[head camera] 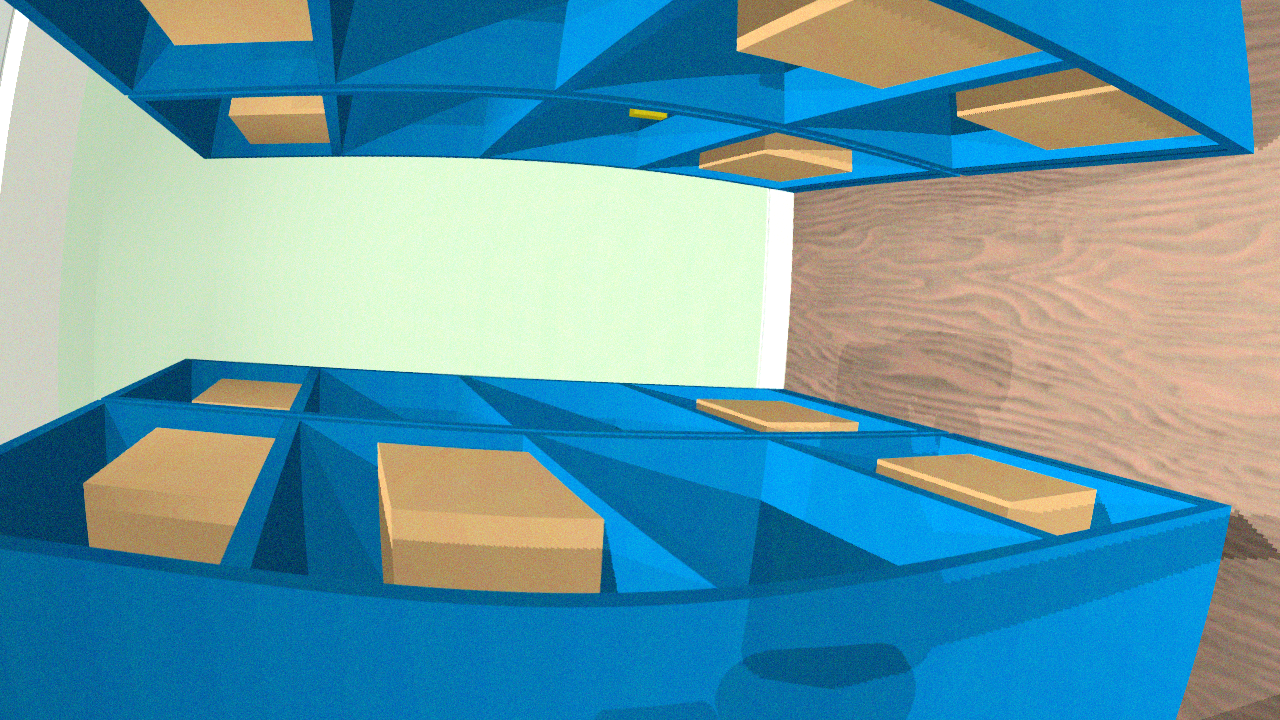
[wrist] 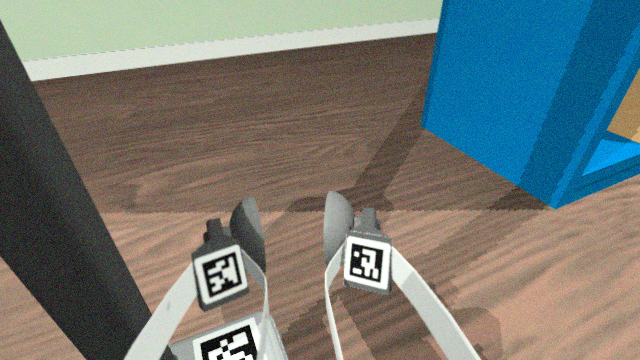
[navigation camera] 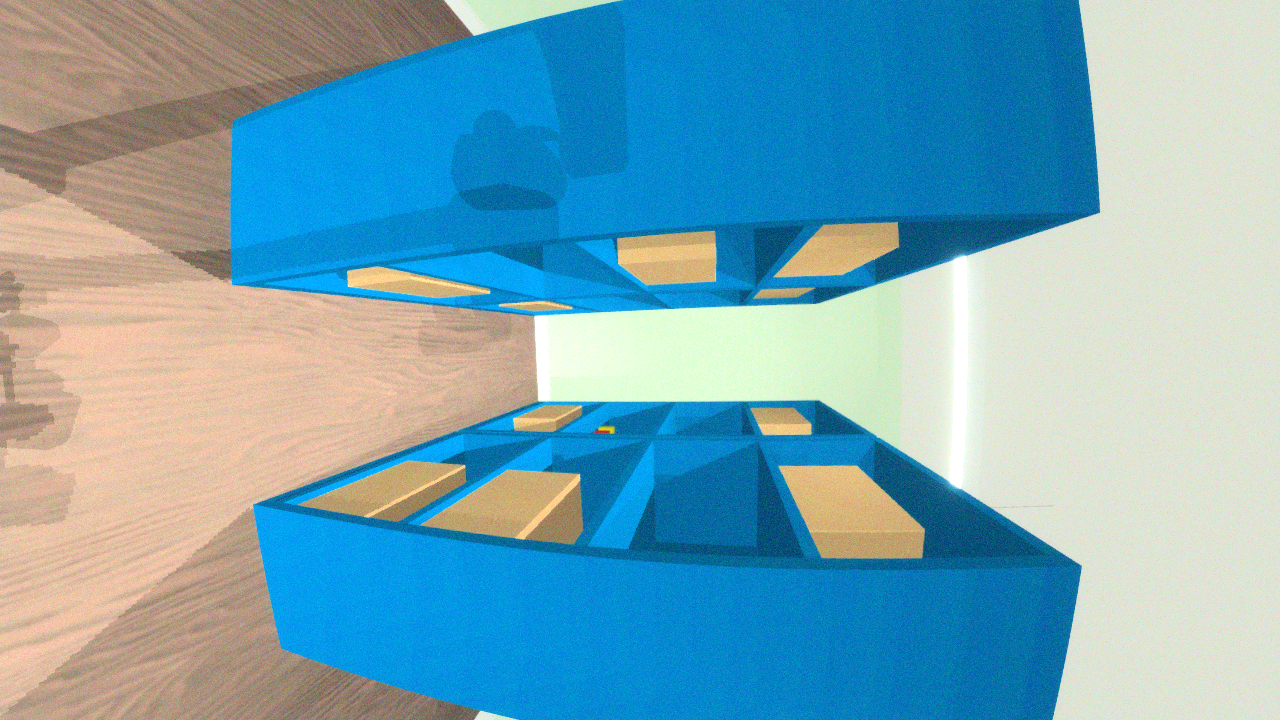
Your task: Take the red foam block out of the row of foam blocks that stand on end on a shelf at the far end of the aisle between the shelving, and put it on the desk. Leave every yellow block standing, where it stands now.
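Places are measured from the robot's base along level axes (x ahead, y left, z up), in metres.
Pixels of known places: gripper, fingertip midpoint: (wrist: 293,219).
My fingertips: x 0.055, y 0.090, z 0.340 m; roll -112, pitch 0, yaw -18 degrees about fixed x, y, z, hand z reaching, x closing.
Note:
Ahead of a thing's pixels: the offset from my fingertips to its top centre. "spot": to the spot under its first point.
A small yellow block (head camera: 648,114) (navigation camera: 608,429) shows at a compartment in the far part of the shelving, at the top of the head view and below the middle of the navigation view. A thin red patch, seemingly the red foam block (navigation camera: 600,432), shows against the yellow in the navigation view. The row is too small to tell the blocks apart. My gripper (wrist: 293,219) is open and empty over the wooden floor, far from the blocks. The desk does not show.
Blue shelving (head camera: 537,640) (navigation camera: 671,617) with cardboard boxes @[spot: dx +1.096, dy +0.178, dz +0.778 m] (head camera: 492,501) (navigation camera: 680,259) lines both sides of the aisle. A pale green wall (head camera: 429,268) closes the far end. A blue shelf end @[spot: dx +0.642, dy +0.364, dz -0.167 m] (wrist: 500,100) stands at the right of the wrist view. A dark post (wrist: 55,210) is at its left.

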